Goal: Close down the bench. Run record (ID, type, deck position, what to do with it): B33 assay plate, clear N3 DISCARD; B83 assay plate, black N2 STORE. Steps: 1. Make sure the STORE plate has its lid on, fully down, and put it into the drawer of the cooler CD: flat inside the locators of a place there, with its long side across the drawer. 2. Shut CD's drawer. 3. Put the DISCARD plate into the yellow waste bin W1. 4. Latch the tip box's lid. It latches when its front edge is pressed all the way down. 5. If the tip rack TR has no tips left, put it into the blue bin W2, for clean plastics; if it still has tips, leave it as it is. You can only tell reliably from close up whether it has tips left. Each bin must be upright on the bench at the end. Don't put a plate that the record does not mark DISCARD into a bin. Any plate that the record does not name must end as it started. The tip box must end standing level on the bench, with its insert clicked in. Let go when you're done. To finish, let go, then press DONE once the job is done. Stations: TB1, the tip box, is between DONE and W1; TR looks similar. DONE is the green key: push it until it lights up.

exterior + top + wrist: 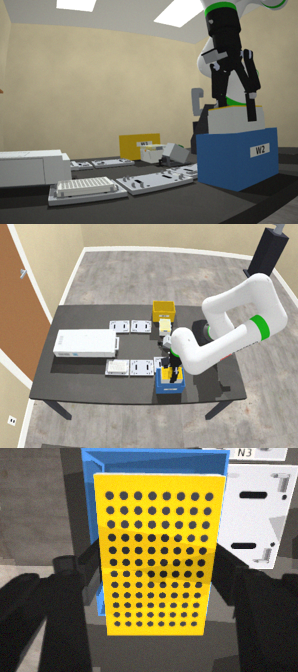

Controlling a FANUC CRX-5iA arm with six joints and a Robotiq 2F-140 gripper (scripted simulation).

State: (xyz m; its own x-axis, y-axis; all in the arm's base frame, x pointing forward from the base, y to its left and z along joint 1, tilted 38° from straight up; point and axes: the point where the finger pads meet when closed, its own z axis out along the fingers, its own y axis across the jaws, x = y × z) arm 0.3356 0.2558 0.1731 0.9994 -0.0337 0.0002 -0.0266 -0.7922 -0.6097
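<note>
The blue bin W2 is 13 cm below my hand. From my hand the other things lie so: DONE key block (33 cm to the right, 11 cm below, 4 cm behind); then nest N3 (18 cm ahead, 16 cm below, 14 cm to the right); then tip rack TR (1 cm to the right, 1 cm below, 1 cm behind).
</note>
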